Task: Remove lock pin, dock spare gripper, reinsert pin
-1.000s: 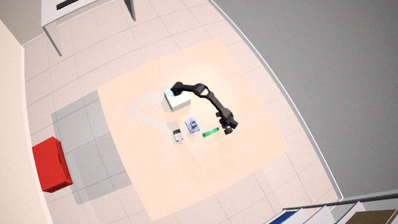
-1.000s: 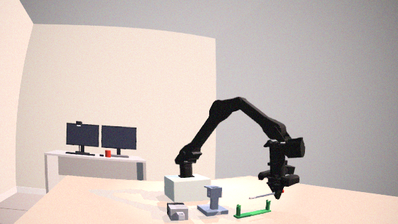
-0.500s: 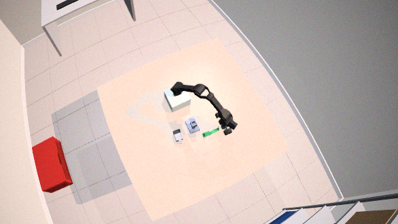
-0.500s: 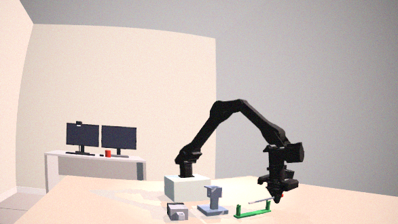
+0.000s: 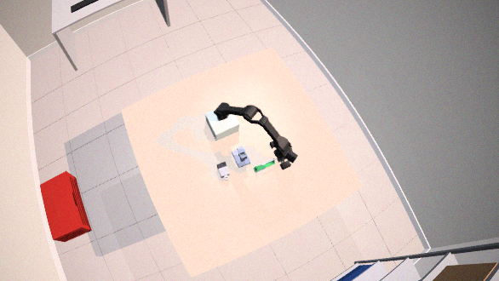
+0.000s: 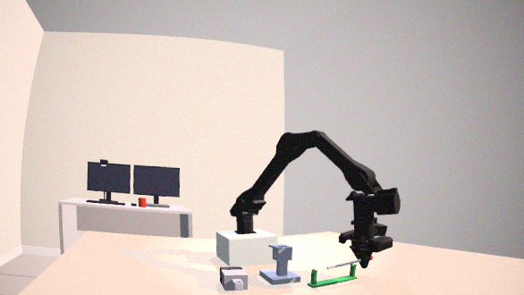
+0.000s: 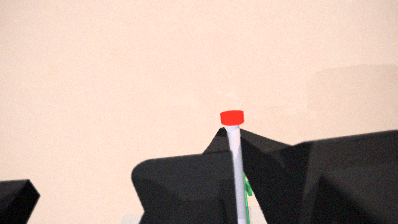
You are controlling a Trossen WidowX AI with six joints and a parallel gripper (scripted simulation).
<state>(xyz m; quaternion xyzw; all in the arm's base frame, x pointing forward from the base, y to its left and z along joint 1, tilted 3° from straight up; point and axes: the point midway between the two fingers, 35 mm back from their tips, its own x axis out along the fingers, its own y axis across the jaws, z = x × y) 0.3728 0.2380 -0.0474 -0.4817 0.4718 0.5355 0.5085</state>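
Now: the green rack 10 cm to the right of my gripper tip. The rest, counted from my gripper tip: socket: 22 cm to the right, 9 cm behind, 3 cm above; spare gripper: 35 cm to the right, 4 cm behind.
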